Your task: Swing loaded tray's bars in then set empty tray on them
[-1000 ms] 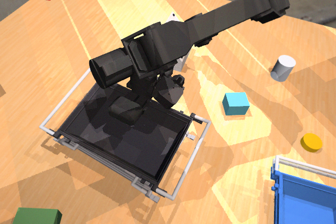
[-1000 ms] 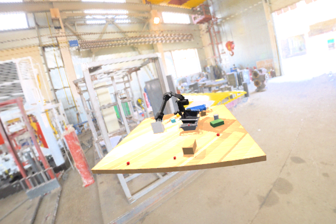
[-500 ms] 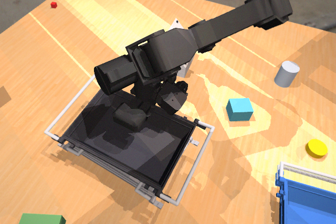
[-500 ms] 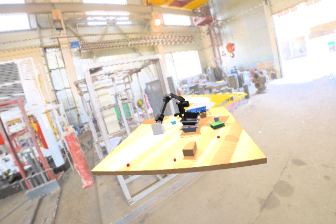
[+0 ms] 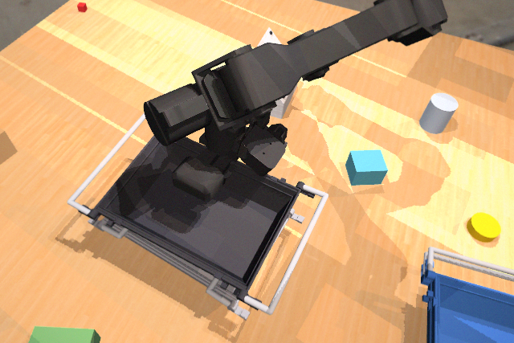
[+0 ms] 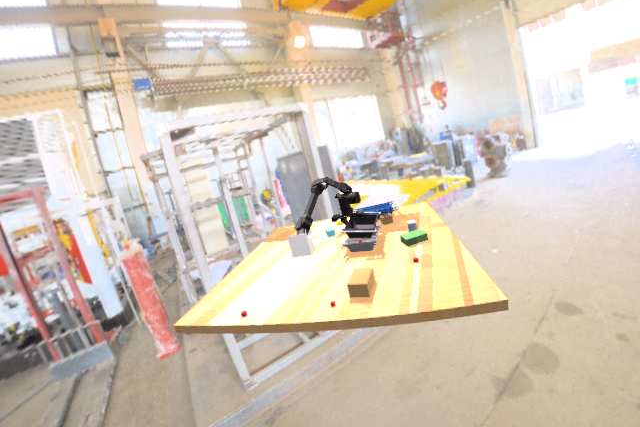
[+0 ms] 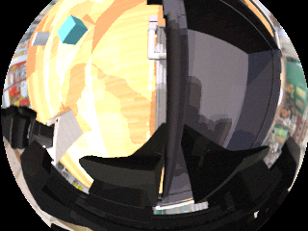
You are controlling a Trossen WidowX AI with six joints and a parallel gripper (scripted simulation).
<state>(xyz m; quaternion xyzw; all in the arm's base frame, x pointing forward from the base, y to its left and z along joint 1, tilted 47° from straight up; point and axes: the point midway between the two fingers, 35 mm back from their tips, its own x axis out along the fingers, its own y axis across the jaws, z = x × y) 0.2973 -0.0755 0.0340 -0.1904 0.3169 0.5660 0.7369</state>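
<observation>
Right now my gripper tip is 70 mm short of the black tray, 20 mm to the left of it and 30 mm below it. The rest, counted from my gripper tip: green block (320 mm ahead, 140 mm to the right, 70 mm below); then cyan block (150 mm behind, 240 mm to the left, 70 mm below); then yellow disc (80 mm behind, 460 mm to the left, 80 mm below).
</observation>
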